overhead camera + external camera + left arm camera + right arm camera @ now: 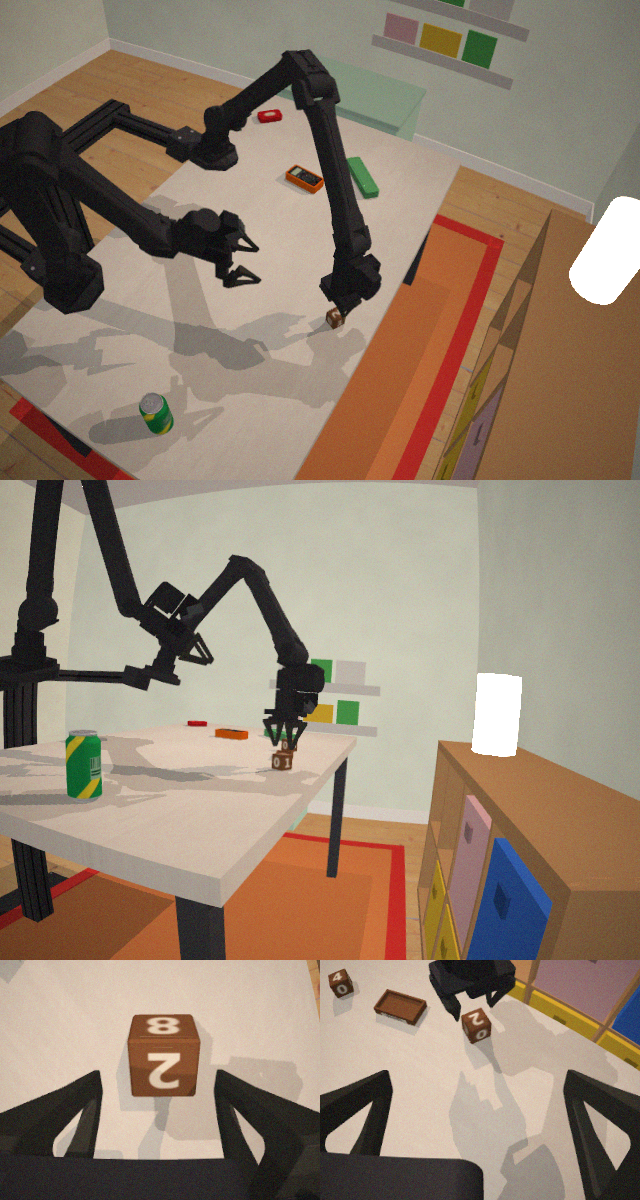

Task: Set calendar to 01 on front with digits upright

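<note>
Now: the brown number cube 10 mm to the right of my left hand and 40 mm below it. The rest, counted from my left hand: red item 690 mm behind, 750 mm to the left, 50 mm below; brown tray 40 mm behind, 150 mm to the left, 60 mm below; orange multimeter 360 mm behind, 470 mm to the left, 50 mm below.
</note>
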